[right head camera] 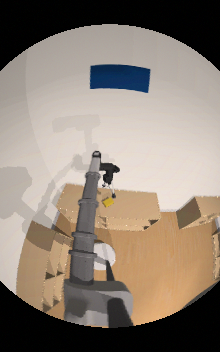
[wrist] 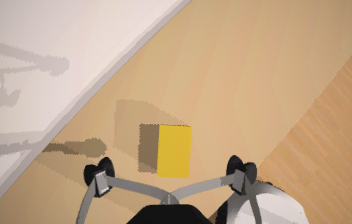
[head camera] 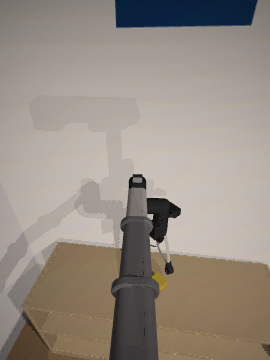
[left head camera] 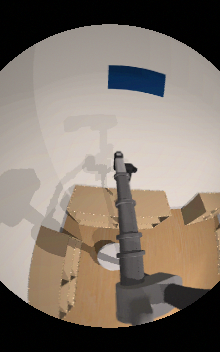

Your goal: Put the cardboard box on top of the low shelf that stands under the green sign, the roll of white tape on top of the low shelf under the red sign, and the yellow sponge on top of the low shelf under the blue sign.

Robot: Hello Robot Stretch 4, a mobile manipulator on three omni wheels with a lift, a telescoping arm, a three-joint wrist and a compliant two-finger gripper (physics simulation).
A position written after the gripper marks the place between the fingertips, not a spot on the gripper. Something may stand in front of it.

Note:
In view: the gripper (wrist: pixel 170 170) and a yellow sponge (wrist: pixel 174 148).

